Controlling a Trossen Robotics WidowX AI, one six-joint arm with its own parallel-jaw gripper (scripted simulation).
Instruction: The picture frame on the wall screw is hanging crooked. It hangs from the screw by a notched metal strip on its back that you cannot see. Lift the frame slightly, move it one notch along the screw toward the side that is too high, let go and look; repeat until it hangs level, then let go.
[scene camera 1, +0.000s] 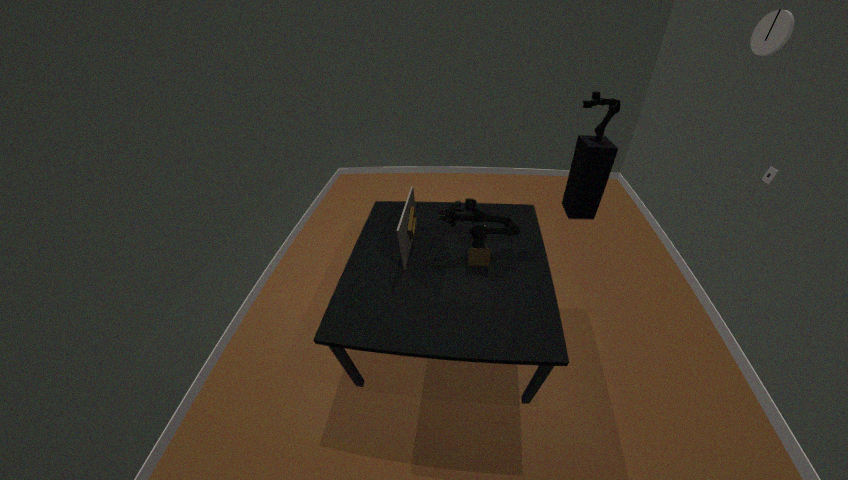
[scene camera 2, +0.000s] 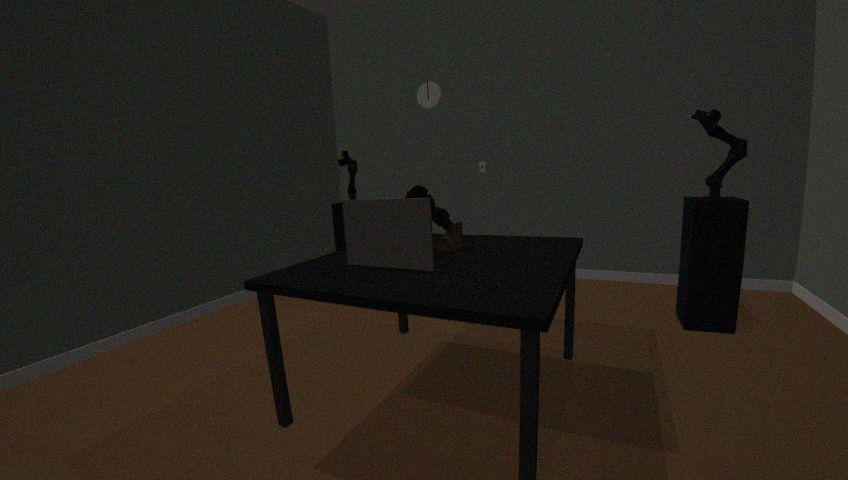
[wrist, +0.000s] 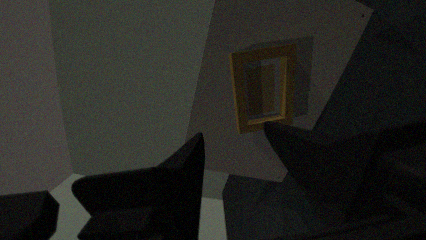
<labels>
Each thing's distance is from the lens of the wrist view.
my gripper (wrist: 233, 132): 0.11 m
wall panel (wrist: 325, 43): 0.39 m
</labels>
